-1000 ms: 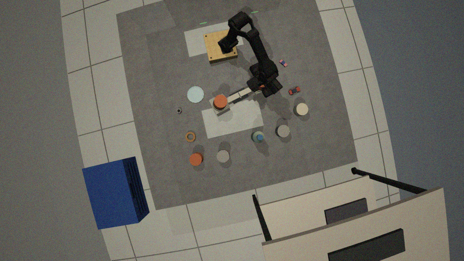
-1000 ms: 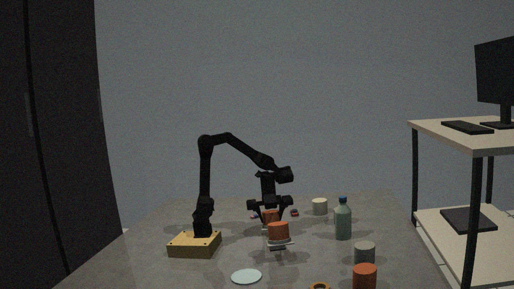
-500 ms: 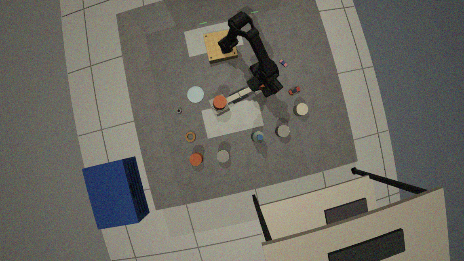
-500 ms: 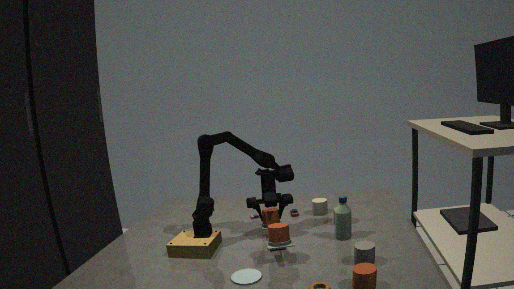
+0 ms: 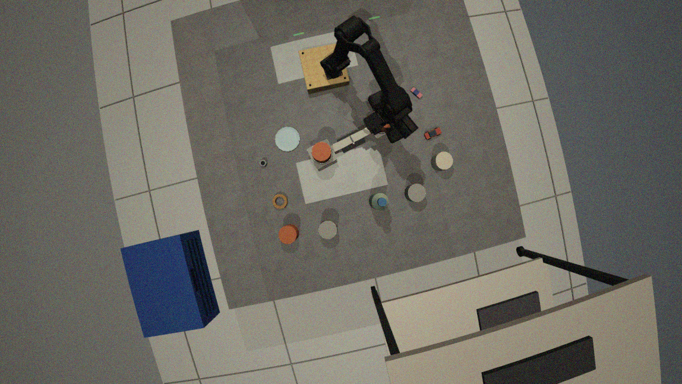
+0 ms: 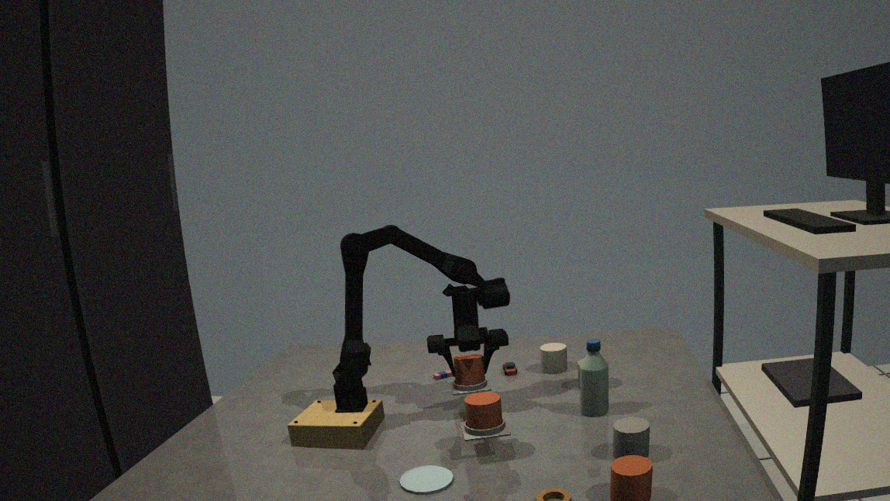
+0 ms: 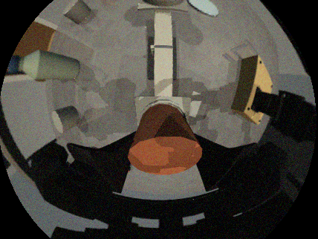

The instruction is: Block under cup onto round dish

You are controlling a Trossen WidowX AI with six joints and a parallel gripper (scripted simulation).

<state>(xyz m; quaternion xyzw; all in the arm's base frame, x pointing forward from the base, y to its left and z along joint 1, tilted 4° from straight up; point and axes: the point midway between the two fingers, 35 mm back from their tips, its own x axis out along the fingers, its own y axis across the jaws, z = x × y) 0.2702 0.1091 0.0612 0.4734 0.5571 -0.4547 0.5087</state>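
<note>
Now: the eraser 8 cm behind my gripper tip, 19 cm to the left of it and 7 cm below it. Also, from my gripper tip: cream cylinder (24 cm ahead, 18 cm to the left, 3 cm below); green block (1 cm to the right, 1 cm below); toy car (10 cm ahead, 19 cm to the left, 6 cm below).
</note>
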